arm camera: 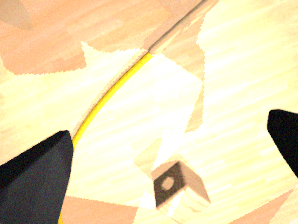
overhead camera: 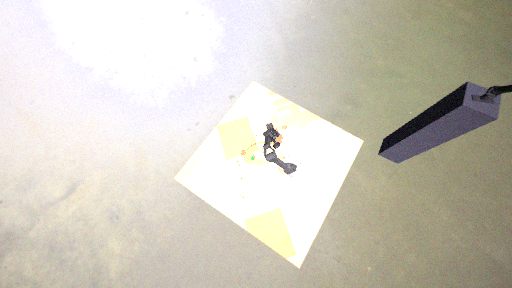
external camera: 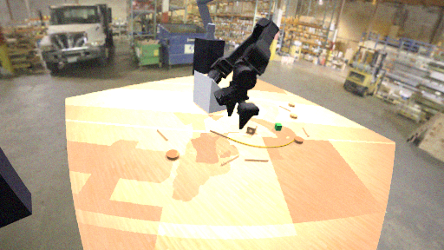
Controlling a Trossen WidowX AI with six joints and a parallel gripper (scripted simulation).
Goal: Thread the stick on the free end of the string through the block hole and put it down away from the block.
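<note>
Now: the thin wooden stick 30 mm behind my gripper tip, 30 mm to the right of it and 60 mm below it. Also, from my gripper tip: green object (80 mm ahead, 200 mm to the left, 50 mm below); then wooden block (20 mm ahead, 80 mm to the left, 50 mm below); then round wooden button (190 mm ahead, 200 mm to the left, 50 mm below).
</note>
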